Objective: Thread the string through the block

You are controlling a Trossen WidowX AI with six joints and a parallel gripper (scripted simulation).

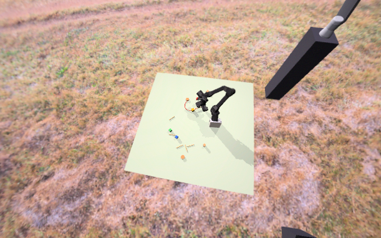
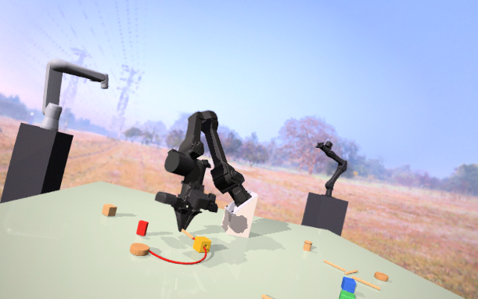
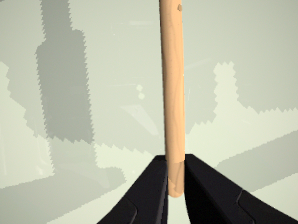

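Right now the yellow block is 100 mm ahead of my gripper tip, 60 mm to the left of it and 10 mm above it. The rest, counted from my gripper tip: thin wooden stick 40 mm ahead, 20 mm to the left, 10 mm above; then red block 70 mm ahead, 100 mm to the right, 10 mm above; then wooden cube 40 mm behind, 220 mm to the right.
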